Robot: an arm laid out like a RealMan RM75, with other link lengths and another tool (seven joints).
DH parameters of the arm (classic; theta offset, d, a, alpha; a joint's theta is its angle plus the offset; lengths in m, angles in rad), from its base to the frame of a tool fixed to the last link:
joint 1: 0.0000 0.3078 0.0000 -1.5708
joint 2: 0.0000 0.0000 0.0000 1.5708
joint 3: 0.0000 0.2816 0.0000 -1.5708
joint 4: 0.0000 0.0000 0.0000 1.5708
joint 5: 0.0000 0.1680 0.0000 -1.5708
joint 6: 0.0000 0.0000 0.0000 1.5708
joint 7: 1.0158 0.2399 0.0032 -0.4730
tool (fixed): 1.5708 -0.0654 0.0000 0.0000
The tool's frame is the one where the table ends.
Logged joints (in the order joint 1, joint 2, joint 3, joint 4, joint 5, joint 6, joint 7), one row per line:
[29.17, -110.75, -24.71, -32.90, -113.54, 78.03, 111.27]
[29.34, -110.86, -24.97, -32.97, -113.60, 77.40, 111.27]
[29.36, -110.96, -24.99, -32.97, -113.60, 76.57, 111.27]
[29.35, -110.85, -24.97, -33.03, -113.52, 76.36, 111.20]
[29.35, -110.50, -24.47, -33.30, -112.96, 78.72, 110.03]
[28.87, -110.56, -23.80, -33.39, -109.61, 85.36, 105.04]
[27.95, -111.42, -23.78, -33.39, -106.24, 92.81, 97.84]
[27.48, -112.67, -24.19, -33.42, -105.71, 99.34, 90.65]
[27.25, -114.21, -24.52, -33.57, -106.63, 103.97, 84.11]
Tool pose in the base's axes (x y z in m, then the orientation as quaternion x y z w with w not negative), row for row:
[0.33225, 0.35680, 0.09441, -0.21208, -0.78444, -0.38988, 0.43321]
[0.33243, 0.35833, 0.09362, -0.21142, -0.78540, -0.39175, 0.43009]
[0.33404, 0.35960, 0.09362, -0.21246, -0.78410, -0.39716, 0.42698]
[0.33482, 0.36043, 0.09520, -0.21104, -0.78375, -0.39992, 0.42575]
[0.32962, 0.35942, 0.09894, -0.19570, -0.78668, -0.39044, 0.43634]
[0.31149, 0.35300, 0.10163, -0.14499, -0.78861, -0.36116, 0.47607]
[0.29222, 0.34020, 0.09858, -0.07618, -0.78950, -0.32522, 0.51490]
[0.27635, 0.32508, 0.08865, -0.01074, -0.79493, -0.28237, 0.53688]
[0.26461, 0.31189, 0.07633, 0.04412, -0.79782, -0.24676, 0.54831]
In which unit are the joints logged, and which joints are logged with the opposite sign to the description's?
The joints are logged in degrees. Opposite sign: joint 2, joint 6.
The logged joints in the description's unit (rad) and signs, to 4 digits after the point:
[0.5091, 1.9330, -0.4313, -0.5742, -1.9816, -1.3619, 1.9420]
[0.5121, 1.9349, -0.4358, -0.5754, -1.9827, -1.3509, 1.9420]
[0.5124, 1.9366, -0.4362, -0.5754, -1.9827, -1.3364, 1.9420]
[0.5123, 1.9347, -0.4358, -0.5765, -1.9813, -1.3327, 1.9408]
[0.5123, 1.9286, -0.4271, -0.5812, -1.9715, -1.3739, 1.9204]
[0.5039, 1.9296, -0.4154, -0.5828, -1.9131, -1.4898, 1.8333]
[0.4878, 1.9446, -0.4150, -0.5828, -1.8542, -1.6198, 1.7076]
[0.4796, 1.9665, -0.4222, -0.5833, -1.8450, -1.7338, 1.5821]
[0.4756, 1.9933, -0.4280, -0.5859, -1.8610, -1.8146, 1.4680]

